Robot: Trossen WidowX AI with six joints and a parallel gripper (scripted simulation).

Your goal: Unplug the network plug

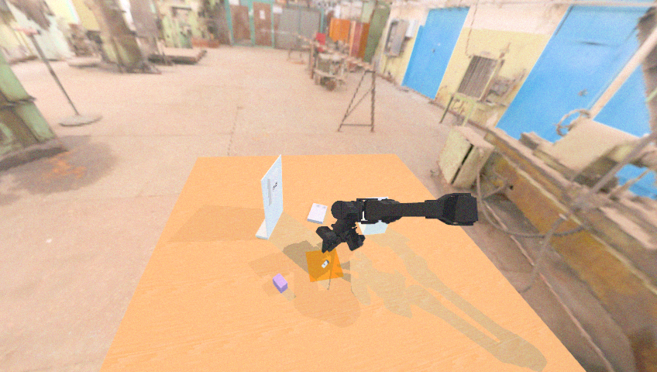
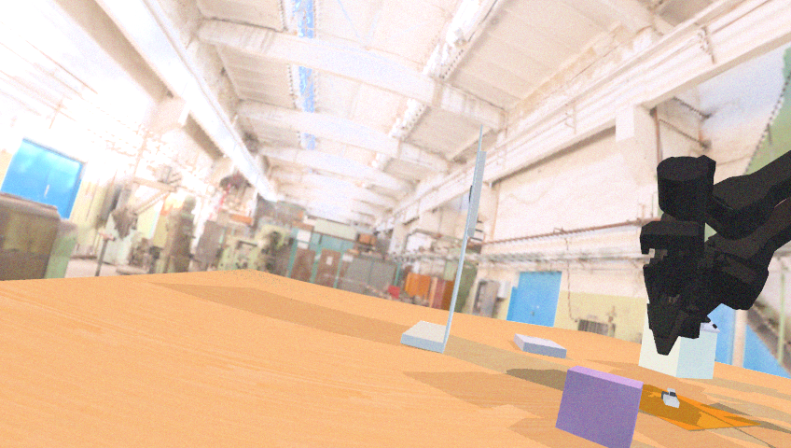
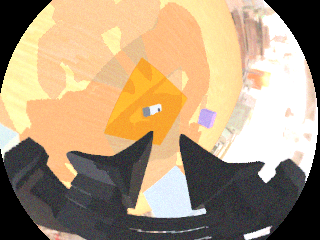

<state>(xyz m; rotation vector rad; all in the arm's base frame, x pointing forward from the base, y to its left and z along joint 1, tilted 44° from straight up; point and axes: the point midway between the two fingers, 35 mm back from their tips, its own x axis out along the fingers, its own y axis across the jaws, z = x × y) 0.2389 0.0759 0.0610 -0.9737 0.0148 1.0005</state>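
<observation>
My gripper tip is 50 mm above the network plug and 20 mm to the right of it. Round my gripper tip: purple block 170 mm ahead, 60 mm to the left, 40 mm below; then flat grey block 240 mm to the right, 50 mm below, 30 mm behind; then marked square 50 mm below, 10 mm to the left.
</observation>
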